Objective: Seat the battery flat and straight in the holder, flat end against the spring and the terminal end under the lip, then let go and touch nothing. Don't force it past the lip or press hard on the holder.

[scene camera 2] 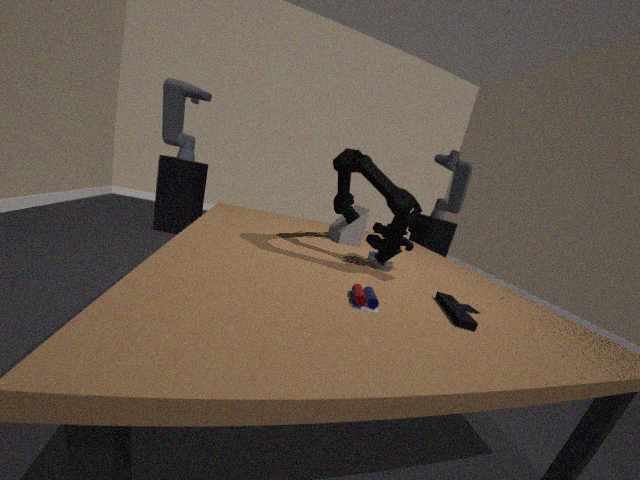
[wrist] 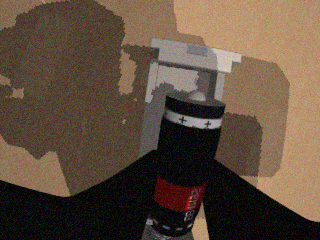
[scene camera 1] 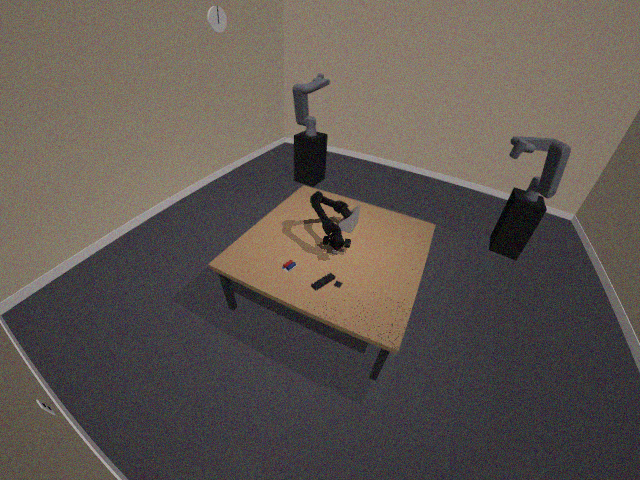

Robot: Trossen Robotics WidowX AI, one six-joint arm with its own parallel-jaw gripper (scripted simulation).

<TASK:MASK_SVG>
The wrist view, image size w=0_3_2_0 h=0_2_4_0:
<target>gripper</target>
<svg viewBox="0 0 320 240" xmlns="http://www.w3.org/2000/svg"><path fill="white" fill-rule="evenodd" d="M213 161L211 175L209 175L208 184L205 185L203 200L201 200L203 201L205 221L207 221L209 240L320 240L320 221L316 223L316 221L304 219L304 216L284 207L283 204L272 199L271 196L268 197L260 189L253 187L253 185L249 184L249 181L243 180L243 177L236 175L235 172L232 172L228 167L224 167L216 159ZM157 151L152 149L147 155L140 157L137 161L133 161L123 171L116 173L115 176L111 176L103 181L103 183L97 183L81 193L76 193L75 196L61 197L49 195L49 193L33 191L33 189L0 180L0 240L141 240L145 224L147 224L153 195L155 195L157 169L159 169L159 159L156 157Z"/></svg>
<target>battery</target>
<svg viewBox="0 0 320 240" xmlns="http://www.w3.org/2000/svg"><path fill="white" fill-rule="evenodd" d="M199 89L193 89L189 93L169 92L167 97L165 97L164 115L161 117L159 143L157 143L156 157L159 159L159 169L157 169L155 195L153 195L151 208L149 208L149 217L152 220L152 228L167 237L183 236L191 232L197 213L200 211L205 185L208 184L213 161L215 161L217 145L219 145L225 103L224 101L204 96L204 93L199 91Z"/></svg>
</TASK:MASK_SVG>
